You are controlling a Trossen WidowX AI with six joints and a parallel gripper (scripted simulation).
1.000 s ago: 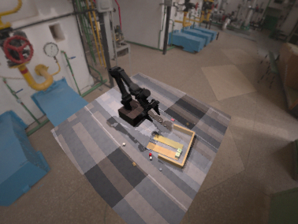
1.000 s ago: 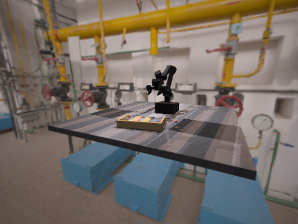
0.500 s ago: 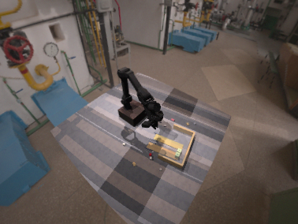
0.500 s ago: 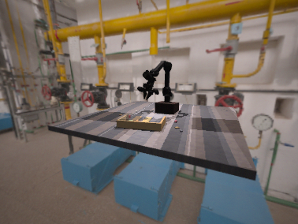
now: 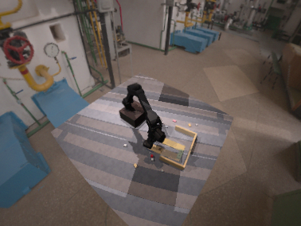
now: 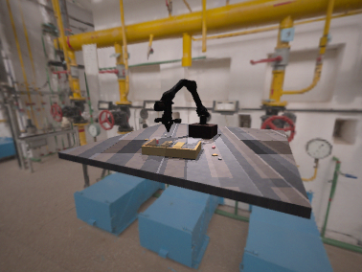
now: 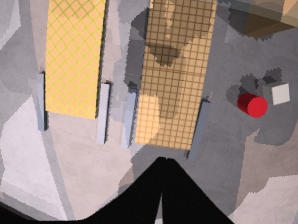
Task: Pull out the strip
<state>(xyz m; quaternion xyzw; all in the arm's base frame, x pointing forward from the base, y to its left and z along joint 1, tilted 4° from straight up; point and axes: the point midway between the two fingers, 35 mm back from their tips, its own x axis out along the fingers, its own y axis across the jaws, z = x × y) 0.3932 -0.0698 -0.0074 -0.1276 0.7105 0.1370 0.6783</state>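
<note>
The small red object is 7 cm below my gripper tip, 6 cm to the right of it and 6 cm ahead of it.
</note>
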